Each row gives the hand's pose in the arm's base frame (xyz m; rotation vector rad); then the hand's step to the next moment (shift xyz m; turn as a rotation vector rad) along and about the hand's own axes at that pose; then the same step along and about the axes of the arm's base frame.
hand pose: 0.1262 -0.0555 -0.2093 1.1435 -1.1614 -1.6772
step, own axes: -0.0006 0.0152 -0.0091 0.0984 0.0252 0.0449
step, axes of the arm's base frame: 0.0104 -0.0059 0.0131 -0.0686 -0.0869 0.0087
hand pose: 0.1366 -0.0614 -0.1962 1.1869 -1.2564 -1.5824
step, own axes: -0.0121 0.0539 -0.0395 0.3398 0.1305 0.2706
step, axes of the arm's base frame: 0.0425 -0.0098 0.0521 -0.3473 -0.2802 0.0813
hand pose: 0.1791 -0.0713 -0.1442 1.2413 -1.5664 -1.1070
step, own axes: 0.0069 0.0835 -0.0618 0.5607 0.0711 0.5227
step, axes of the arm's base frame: 0.0369 -0.0051 0.0972 -0.6096 -0.4695 -0.0246
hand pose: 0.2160 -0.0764 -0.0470 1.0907 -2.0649 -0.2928
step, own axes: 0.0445 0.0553 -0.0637 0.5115 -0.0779 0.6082
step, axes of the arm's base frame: -0.0027 0.0079 0.0950 -0.5644 -0.5337 -0.1851
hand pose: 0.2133 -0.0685 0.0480 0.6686 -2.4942 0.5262
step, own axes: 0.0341 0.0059 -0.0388 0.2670 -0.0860 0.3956
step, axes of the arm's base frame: -0.0148 0.0112 0.0486 -0.2982 -0.3523 -0.1486
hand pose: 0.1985 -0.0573 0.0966 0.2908 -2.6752 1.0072
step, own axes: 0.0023 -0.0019 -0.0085 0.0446 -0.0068 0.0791
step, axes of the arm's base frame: -0.0001 0.0041 0.0080 -0.0542 -0.0620 -0.0389
